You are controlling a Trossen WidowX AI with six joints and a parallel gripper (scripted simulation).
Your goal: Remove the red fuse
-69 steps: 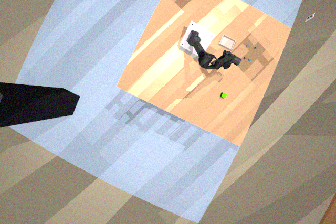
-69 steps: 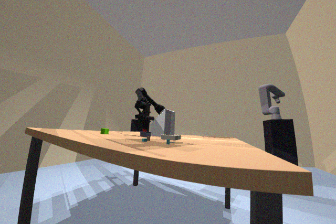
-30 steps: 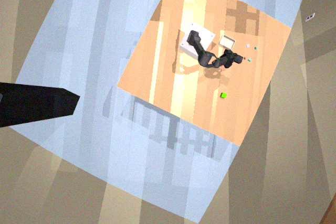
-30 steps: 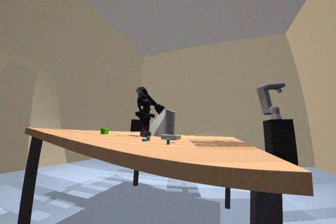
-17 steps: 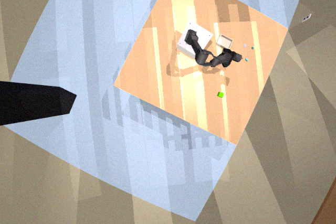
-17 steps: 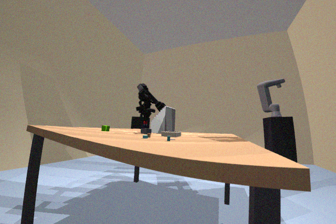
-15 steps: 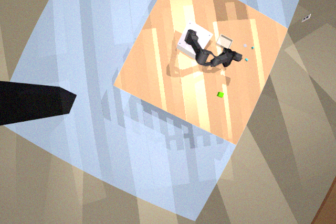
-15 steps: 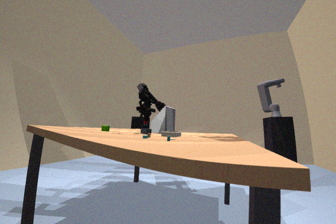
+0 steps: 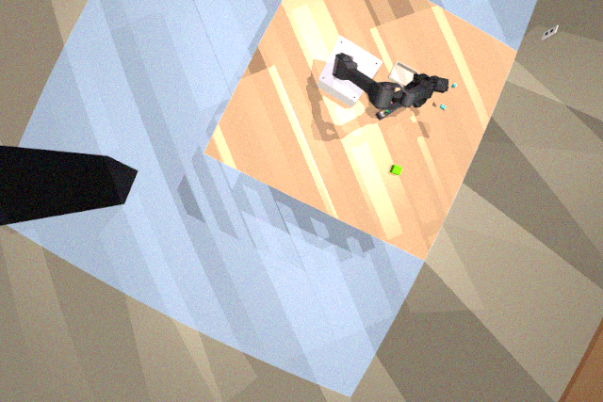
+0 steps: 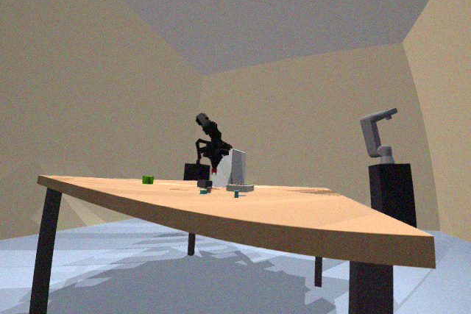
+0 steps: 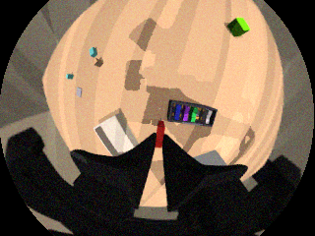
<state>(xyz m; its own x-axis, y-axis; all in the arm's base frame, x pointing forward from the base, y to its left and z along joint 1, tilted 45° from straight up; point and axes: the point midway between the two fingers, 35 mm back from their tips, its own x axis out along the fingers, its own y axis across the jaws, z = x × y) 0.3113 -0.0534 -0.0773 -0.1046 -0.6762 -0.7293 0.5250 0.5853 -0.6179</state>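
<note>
Right now the pale tray is 15 cm to the left of my gripper tip, 10 cm below it and 1 cm behind it. From my gripper tip the other things lie so: red fuse: 1 cm below.
</note>
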